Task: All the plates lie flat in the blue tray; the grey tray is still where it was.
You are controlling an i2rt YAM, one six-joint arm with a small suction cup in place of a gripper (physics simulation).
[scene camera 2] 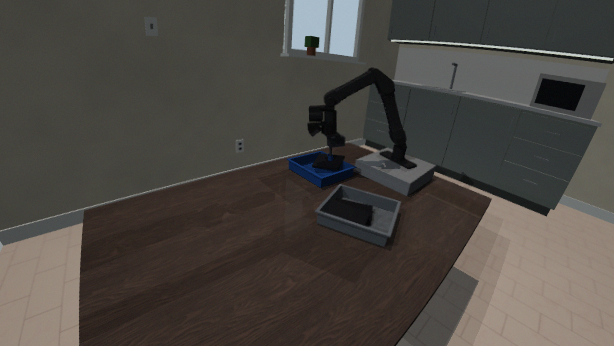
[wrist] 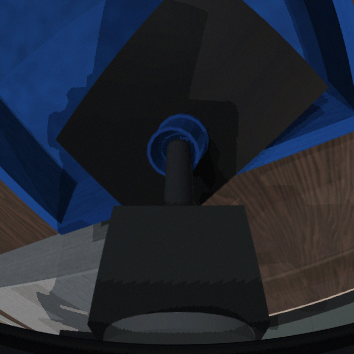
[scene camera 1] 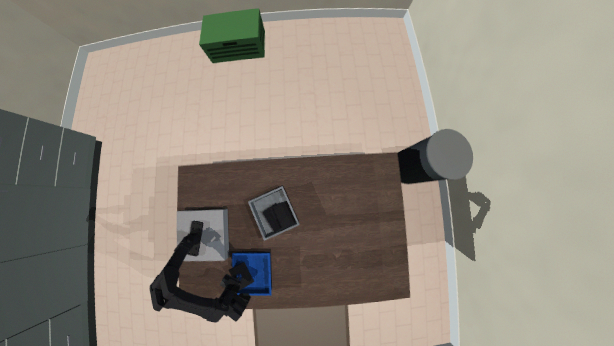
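Seen in the pictures: end effector, tool point: [scene camera 2: 330,160] [wrist: 178,128] [scene camera 1: 239,275]; arm's base, origin of the base link: [scene camera 2: 397,160] [scene camera 1: 195,238].
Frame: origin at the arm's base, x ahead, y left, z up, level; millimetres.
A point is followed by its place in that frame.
Note:
My suction cup [wrist: 178,142] {x 293, y -173, z -31 mm} [scene camera 2: 330,153] {x 293, y -173, z -31 mm} [scene camera 1: 238,275] presses on the top of a black square plate [wrist: 140,105] {x 313, y -157, z -34 mm} [scene camera 2: 328,162] {x 312, y -163, z -33 mm} [scene camera 1: 242,270] {x 305, y -141, z -31 mm} and holds it. The plate is low inside the blue tray [wrist: 42,70] {x 347, y -89, z -69 mm} [scene camera 2: 319,177] {x 453, y -24, z -24 mm} [scene camera 1: 262,275] {x 420, y -166, z -69 mm}, near the tray's corner closest to the arm's base. I cannot tell whether it rests on the tray floor. The grey tray [scene camera 1: 257,215] {x 340, y 190, z -49 mm} [scene camera 2: 351,232] {x 523, y 283, z -61 mm} stands in the middle of the table, turned at an angle. More black plates [scene camera 1: 279,216] {x 475, y 208, z -32 mm} [scene camera 2: 347,211] {x 488, y 212, z -36 mm} lie in it.
The arm stands on a grey base block [scene camera 1: 214,223] {x 102, y 107, z -6 mm} [scene camera 2: 399,176] {x 134, y 130, z -8 mm} next to the blue tray. A dark cylinder [scene camera 1: 442,154] stands off the table's far corner. A green crate [scene camera 1: 231,36] sits on the floor. Grey cabinets [scene camera 2: 494,141] run behind the arm.

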